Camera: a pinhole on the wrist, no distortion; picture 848 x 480 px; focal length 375.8 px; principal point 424.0 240.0 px. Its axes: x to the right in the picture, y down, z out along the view. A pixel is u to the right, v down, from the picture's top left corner.
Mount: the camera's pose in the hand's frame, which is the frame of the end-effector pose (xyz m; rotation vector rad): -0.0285 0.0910 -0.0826 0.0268 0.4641 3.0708
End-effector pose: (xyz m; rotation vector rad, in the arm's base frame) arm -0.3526 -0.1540 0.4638 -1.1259 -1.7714 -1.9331
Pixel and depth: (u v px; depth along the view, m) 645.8 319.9 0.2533
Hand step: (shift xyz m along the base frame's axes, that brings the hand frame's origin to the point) 0.2559 0.0912 -0.0470
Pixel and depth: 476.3 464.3 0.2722
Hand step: 0.1332 0.1890 -0.0469
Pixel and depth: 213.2 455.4 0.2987
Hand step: 0.0020 0.2736 0.0896
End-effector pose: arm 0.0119 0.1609 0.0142 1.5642 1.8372 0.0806
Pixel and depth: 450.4 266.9 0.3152
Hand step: 0.2602 -0.0830 -0.0696
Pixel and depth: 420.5 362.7 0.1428
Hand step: 0.1114 -0.0252 0.0037
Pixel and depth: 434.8 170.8 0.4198
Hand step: 0.4038 -0.0630 -0.0695
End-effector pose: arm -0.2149 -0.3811 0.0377 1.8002 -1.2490 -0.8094
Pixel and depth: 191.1 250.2 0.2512
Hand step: -0.1589 -0.1955 0.0469
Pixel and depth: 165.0 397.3 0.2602
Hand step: -0.1419 -0.2043 -0.0565
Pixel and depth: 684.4 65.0 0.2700
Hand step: -0.3150 0.0984 0.2039
